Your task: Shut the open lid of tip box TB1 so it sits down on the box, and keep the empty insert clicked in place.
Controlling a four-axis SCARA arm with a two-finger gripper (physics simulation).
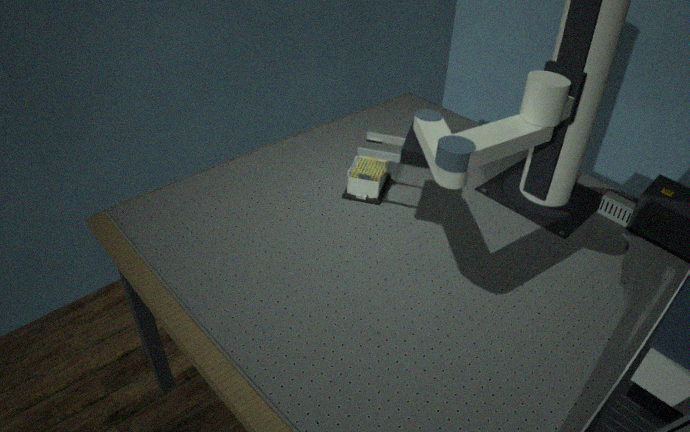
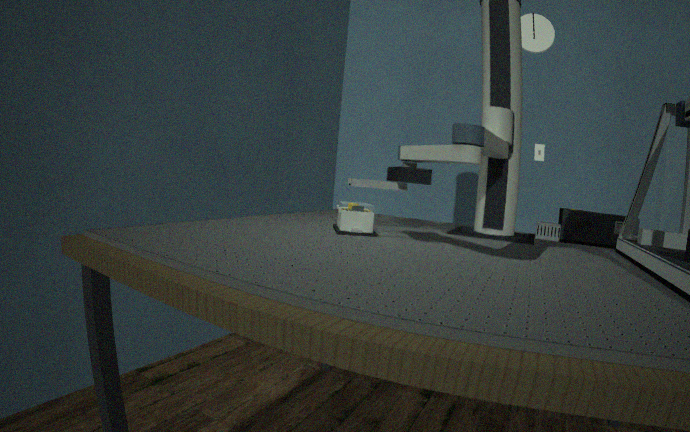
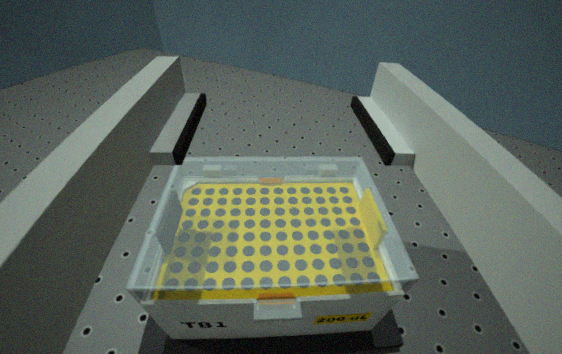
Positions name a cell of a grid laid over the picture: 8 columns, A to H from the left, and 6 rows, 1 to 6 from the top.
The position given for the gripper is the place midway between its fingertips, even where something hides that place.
The gripper shows in image 1 (E2), in image 2 (E3) and in image 3 (D2).
